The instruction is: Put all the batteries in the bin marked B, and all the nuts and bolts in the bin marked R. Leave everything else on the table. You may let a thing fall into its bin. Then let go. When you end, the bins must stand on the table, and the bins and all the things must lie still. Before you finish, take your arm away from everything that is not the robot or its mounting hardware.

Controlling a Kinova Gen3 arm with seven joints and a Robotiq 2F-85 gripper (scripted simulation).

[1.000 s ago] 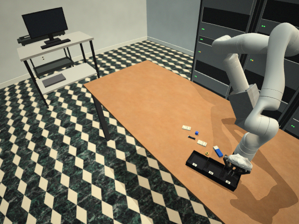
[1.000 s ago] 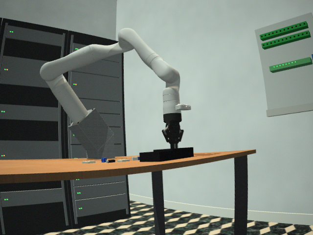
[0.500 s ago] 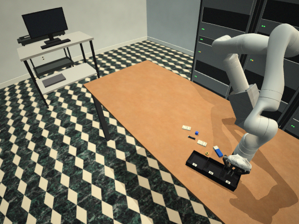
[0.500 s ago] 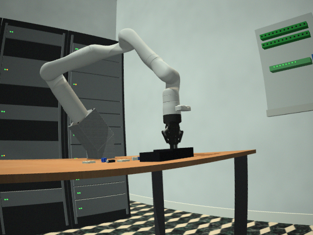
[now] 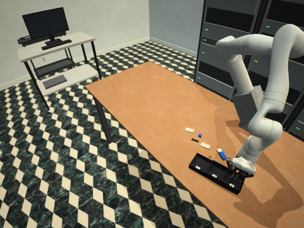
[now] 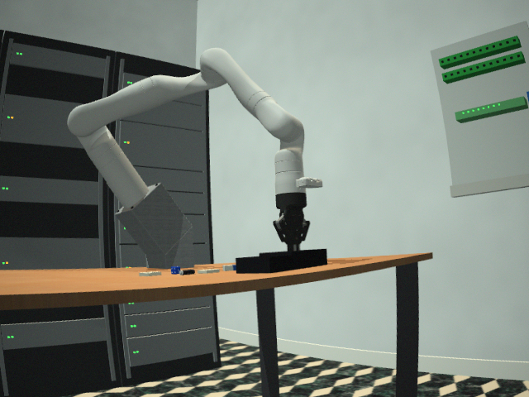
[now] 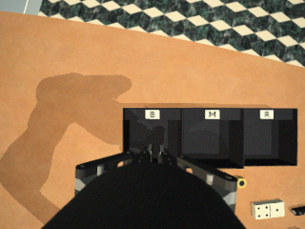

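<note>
Now: hand 4 cm past the yellow nut, 15 cm to the left of it and 3 cm above it. The rest, counted from my hand: bin: 4 cm ahead, 8 cm to the right, 2 cm below; blue-and-white eraser: 9 cm behind, 12 cm to the right, 3 cm below; black battery: 7 cm behind, 27 cm to the right, 3 cm below.
</note>
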